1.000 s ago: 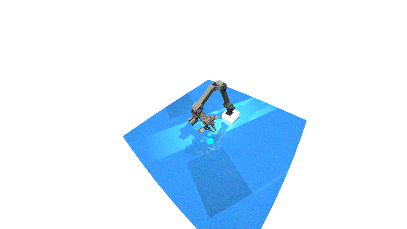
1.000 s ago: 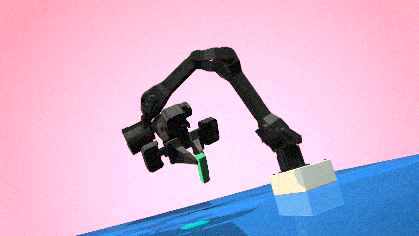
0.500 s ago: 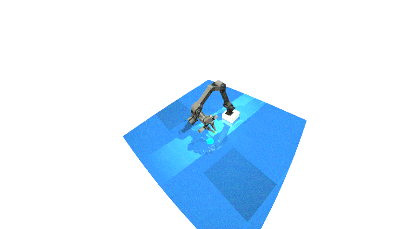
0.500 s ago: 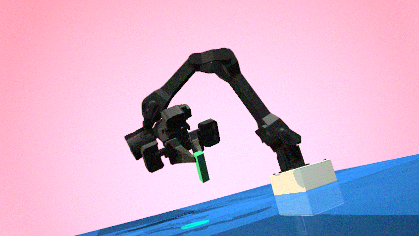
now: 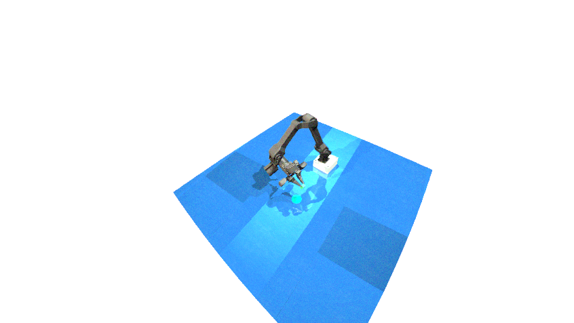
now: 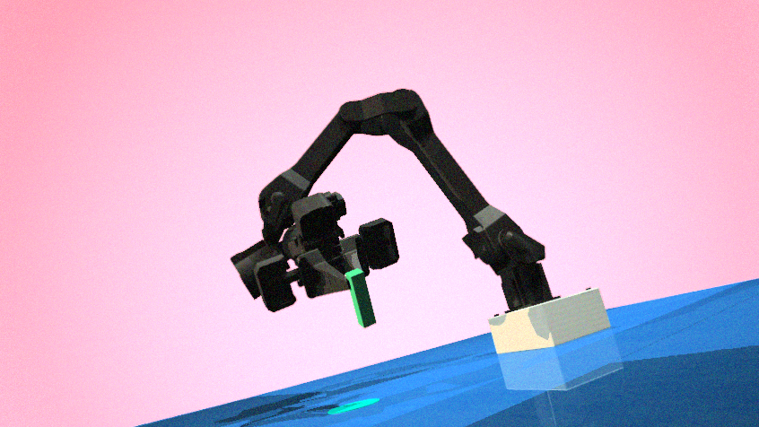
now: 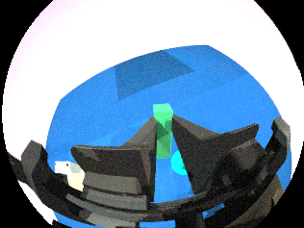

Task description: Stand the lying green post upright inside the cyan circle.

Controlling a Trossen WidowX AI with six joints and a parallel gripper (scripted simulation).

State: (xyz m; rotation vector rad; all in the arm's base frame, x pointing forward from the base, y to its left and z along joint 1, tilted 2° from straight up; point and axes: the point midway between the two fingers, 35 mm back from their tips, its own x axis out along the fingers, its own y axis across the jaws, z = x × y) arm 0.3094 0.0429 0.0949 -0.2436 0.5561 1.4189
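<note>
My gripper tip is now 13 cm above the cyan circle, 3 cm to the left of it and 2 cm short of it. The rest, counted from my gripper tip: green post 2 cm below, 1 cm to the right.
</note>
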